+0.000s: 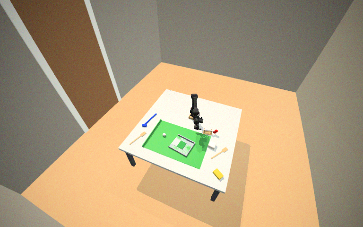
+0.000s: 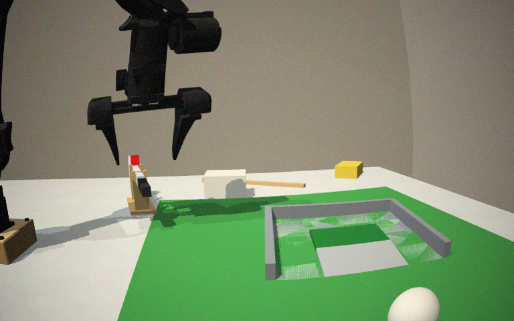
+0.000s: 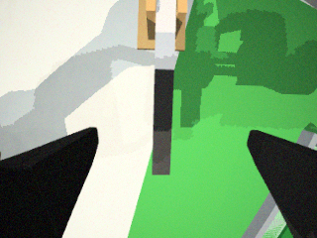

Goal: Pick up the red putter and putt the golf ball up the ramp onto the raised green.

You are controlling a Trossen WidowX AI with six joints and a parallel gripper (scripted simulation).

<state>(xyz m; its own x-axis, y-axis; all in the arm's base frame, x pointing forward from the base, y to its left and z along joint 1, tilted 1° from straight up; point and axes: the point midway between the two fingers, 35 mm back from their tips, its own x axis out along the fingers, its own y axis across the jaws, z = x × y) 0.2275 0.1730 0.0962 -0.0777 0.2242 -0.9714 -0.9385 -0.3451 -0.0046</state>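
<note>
My gripper tip is now 110 mm to the right of the red putter, 50 mm past it and 40 mm above it. The rest, counted from my gripper tip: golf ball: 350 mm to the right, 260 mm ahead, 80 mm below; white block: 240 mm to the left, 110 mm ahead, 80 mm below; wooden stand: 120 mm to the left, 60 mm below, 50 mm behind.
</note>
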